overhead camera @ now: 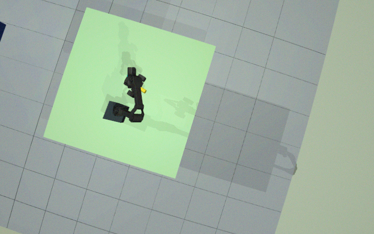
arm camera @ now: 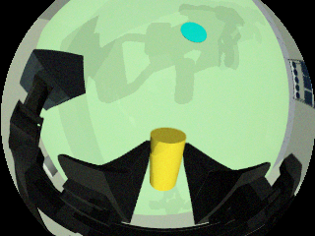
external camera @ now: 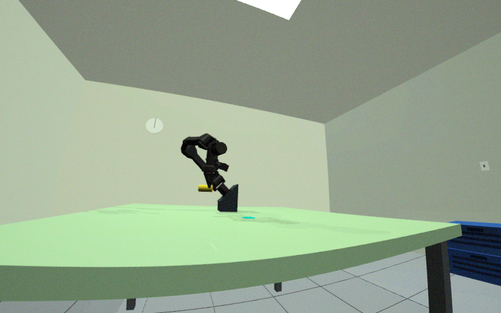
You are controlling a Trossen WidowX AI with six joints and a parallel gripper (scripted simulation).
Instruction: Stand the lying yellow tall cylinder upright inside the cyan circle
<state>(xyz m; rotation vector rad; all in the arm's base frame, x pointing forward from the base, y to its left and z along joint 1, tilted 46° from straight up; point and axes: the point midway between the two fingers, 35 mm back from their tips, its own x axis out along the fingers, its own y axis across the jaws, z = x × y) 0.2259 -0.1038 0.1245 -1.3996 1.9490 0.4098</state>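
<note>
Right now the cyan circle is 120 mm ahead of my gripper tip, 160 mm to the left of it and 130 mm below it. The rest, counted from my gripper tip: yellow tall cylinder 10 mm behind, 20 mm to the right.
</note>
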